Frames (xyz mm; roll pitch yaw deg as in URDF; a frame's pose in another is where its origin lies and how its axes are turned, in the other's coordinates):
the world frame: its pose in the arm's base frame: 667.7 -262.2 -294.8 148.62 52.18 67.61
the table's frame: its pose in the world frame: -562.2 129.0 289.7 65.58 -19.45 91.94
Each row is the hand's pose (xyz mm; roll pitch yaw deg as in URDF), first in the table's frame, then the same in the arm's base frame.
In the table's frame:
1: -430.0 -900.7 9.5 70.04 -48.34 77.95
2: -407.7 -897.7 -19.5 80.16 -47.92 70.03
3: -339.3 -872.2 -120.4 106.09 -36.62 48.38
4: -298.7 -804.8 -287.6 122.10 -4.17 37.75
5: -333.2 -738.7 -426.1 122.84 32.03 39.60
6: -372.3 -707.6 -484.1 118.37 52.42 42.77
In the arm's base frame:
1: 494.3 150.1 173.8 -88.16 57.97 -73.37
2: 509.3 136.3 204.3 -76.73 55.56 -64.75
3: 549.5 76.3 305.7 -53.70 39.17 -48.88
4: 541.4 -29.8 456.8 -41.77 5.28 -49.41
5: 467.3 -111.0 569.3 -38.80 -28.89 -61.97
6: 412.0 -142.4 611.8 -37.90 -47.14 -74.01

